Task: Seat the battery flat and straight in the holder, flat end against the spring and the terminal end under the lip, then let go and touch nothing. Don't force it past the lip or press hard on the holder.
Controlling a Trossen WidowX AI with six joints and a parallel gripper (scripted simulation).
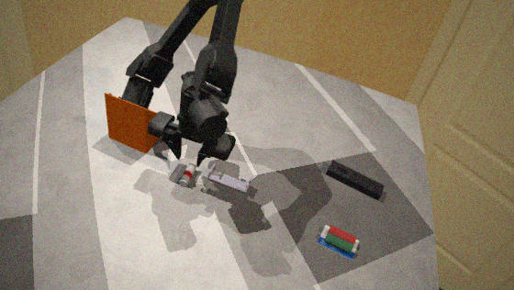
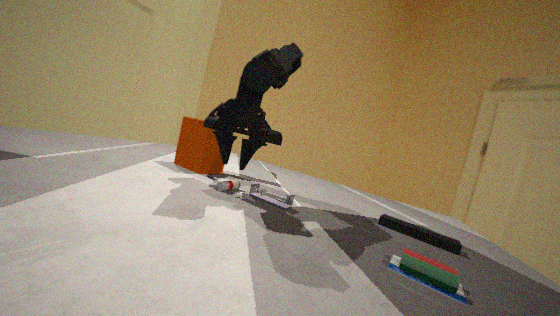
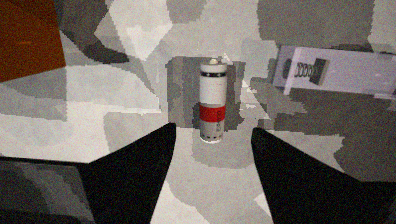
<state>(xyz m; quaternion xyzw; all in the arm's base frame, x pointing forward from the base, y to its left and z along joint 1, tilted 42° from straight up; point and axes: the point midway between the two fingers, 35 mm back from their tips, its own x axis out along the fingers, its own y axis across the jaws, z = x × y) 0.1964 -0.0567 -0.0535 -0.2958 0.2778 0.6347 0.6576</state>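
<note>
My gripper tip is 40 mm above the battery. The rest, counted from my gripper tip: black bar: 410 mm ahead, 180 mm to the left, 40 mm below.
</note>
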